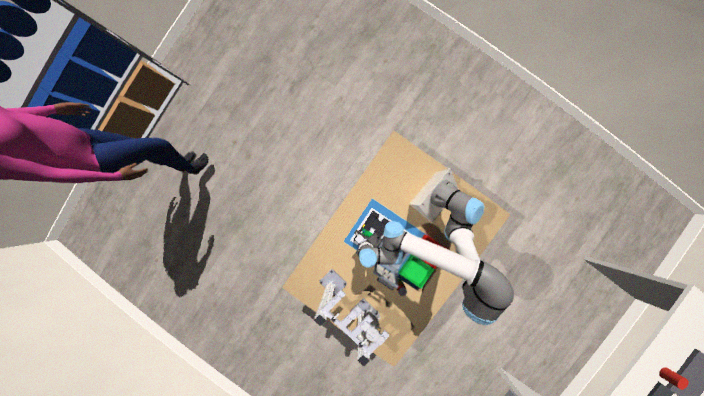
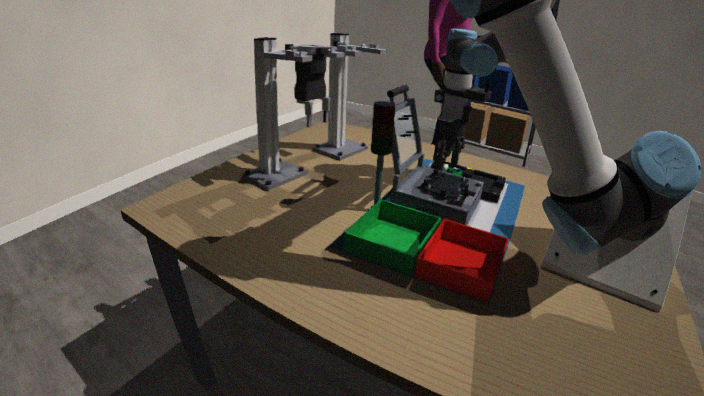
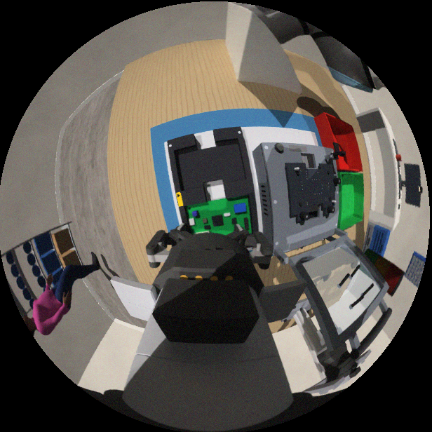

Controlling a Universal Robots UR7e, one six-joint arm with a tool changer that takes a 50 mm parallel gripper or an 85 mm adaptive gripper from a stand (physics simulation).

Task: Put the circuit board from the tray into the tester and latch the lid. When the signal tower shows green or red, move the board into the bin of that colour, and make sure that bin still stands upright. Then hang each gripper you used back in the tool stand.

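Seen in the pictures: arm's base at its link origin: (image 1: pixel 439 192).
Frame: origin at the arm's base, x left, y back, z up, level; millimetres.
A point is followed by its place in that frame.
Observation:
The green circuit board (image 1: pixel 367 233) @(x -134, y -454, z -124 mm) (image 2: pixel 454 171) @(x -148, y -466, z -124 mm) (image 3: pixel 220 212) lies at the near end of the black tray (image 3: pixel 244 162). My adaptive gripper (image 2: pixel 447 162) (image 3: pixel 215 233) points down with its fingers spread at the board's end; their tips are partly hidden, and contact cannot be told. The grey tester (image 2: pixel 459 210) @(x 126, y -345, z -86 mm) (image 3: pixel 272 200) is beside the tray, its nest bare and its lid (image 2: pixel 419 132) @(x -8, y -531, z 12 mm) (image 3: pixel 320 270) raised. The signal tower (image 2: pixel 383 127) @(x 180, y -520, z 69 mm) (image 3: pixel 385 270) looks dark. The green bin (image 1: pixel 417 272) @(x 271, y -436, z -138 mm) (image 2: pixel 382 237) @(x 252, y -457, z -137 mm) (image 3: pixel 351 200) and red bin (image 2: pixel 457 257) @(x 215, y -300, z -137 mm) (image 3: pixel 345 137) stand upright.
The tool stand (image 2: pixel 266 105) @(x 207, y -856, z 62 mm) holds a hanging parallel gripper (image 2: pixel 310 82) across the table. The tower and raised lid stand between the stand and the tester. The arm's base plate (image 2: pixel 615 280) @(x 112, y 15, z -117 mm) is beside the blue mat (image 3: pixel 225 117). A person (image 1: pixel 50 145) is near the shelves.

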